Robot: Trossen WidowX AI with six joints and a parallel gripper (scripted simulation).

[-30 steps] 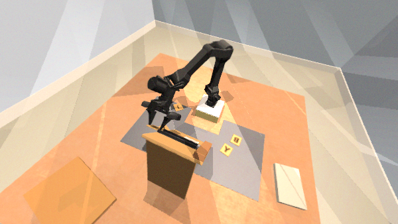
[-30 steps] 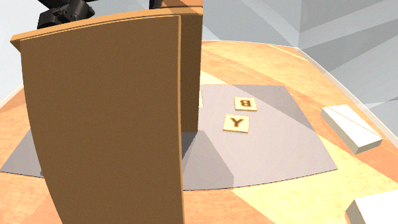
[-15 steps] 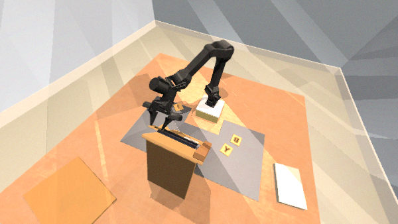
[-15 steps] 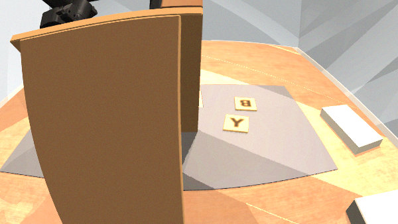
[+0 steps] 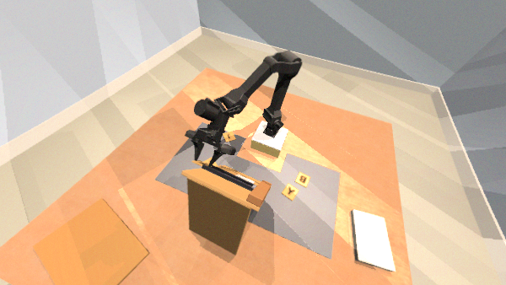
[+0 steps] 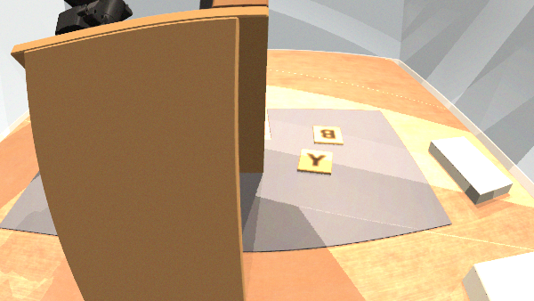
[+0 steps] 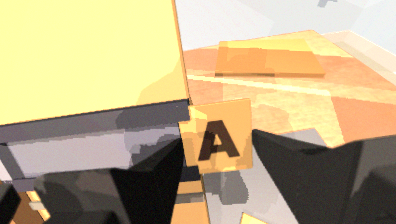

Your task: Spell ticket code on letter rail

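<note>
The white ticket lies 150 mm to the left of my gripper tip, 80 mm below it and 70 mm behind it. From my gripper tip the other things lie so: grey mat 170 mm below, 170 mm behind, 150 mm to the left; flat orange panel 380 mm ahead, 170 mm to the right, 160 mm below; letter tile right at my gripper tip.
</note>
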